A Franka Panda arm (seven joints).
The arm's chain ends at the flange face. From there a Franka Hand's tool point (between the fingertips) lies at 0.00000 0.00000 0.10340 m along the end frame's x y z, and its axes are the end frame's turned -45 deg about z.
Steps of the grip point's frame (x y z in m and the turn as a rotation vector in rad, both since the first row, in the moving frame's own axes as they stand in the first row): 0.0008 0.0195 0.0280 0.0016 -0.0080 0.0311; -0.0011 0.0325 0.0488 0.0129 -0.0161 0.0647; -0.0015 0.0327 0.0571 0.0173 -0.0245 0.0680
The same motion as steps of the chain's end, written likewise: 0.0151 0.0128 0.0280 -0.0045 -0.0068 0.0311; 0.0243 0.0236 0.0488 -0.0023 -0.0205 0.0647; 0.0251 0.0238 0.0571 -0.0051 -0.0296 0.0680
